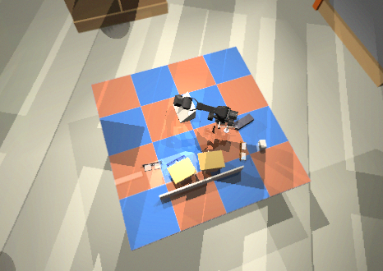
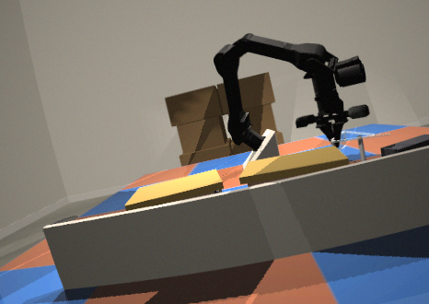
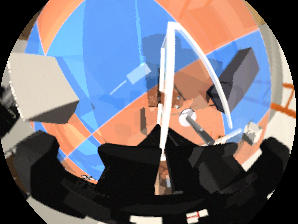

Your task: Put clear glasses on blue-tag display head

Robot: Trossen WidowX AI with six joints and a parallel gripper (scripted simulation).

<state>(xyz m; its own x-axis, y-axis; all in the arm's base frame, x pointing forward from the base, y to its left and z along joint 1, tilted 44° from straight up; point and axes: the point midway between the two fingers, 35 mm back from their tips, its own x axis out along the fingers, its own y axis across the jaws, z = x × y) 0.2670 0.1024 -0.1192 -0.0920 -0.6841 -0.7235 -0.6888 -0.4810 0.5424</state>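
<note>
My gripper tip is now 5 cm short of the upright pin, 4 cm to the right of it and 4 cm above it. Also, from my gripper tip: long white wall 33 cm ahead, 32 cm to the right, 1 cm below; black case 19 cm to the left, 5 cm ahead, 4 cm below; white cube 28 cm ahead, 21 cm to the left, 3 cm below.
</note>
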